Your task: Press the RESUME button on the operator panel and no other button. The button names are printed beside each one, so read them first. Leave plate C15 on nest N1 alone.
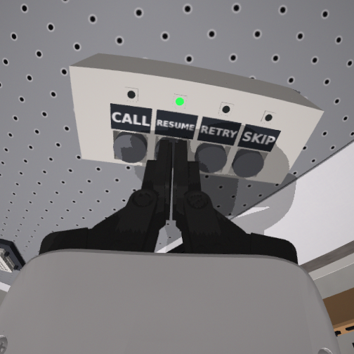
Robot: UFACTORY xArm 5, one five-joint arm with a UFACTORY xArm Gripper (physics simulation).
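The operator panel is a pale box with four dark round buttons under printed labels, from left to right CALL, RESUME, RETRY and SKIP. The lamp above the RESUME label is lit green; the lamps above the other labels are dark. My gripper is shut and empty, its fingertips in front of the RESUME button, which is mostly hidden behind them. Whether the tips touch it cannot be told. The CALL button is to the left, the RETRY button and SKIP button to the right. Plate C15 and nest N1 cannot be made out.
A grey surface with a grid of holes lies around the panel. A pale smooth surface is at the right. Part of a dark-edged object shows at the left edge. A brown part shows at the lower right.
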